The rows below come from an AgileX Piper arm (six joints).
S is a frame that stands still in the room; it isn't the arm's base.
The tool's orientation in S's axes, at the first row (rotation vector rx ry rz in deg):
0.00 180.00 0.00
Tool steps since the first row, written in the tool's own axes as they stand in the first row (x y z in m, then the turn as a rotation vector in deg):
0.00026 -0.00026 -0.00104 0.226 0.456 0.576
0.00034 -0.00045 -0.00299 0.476 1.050 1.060
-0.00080 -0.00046 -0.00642 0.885 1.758 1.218
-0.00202 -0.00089 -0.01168 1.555 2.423 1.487
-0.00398 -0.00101 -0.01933 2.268 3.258 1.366
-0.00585 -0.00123 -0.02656 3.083 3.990 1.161
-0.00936 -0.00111 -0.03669 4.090 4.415 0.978
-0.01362 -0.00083 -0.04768 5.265 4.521 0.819
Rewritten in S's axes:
-0.00026 -0.00026 0.00104 -0.226 0.456 -0.576
-0.00034 -0.00045 0.00299 -0.476 1.050 -1.060
0.00080 -0.00046 0.00642 -0.885 1.758 -1.218
0.00202 -0.00089 0.01168 -1.555 2.423 -1.487
0.00398 -0.00101 0.01933 -2.268 3.258 -1.366
0.00585 -0.00123 0.02656 -3.083 3.990 -1.161
0.00936 -0.00111 0.03669 -4.090 4.415 -0.978
0.01362 -0.00083 0.04768 -5.265 4.521 -0.819

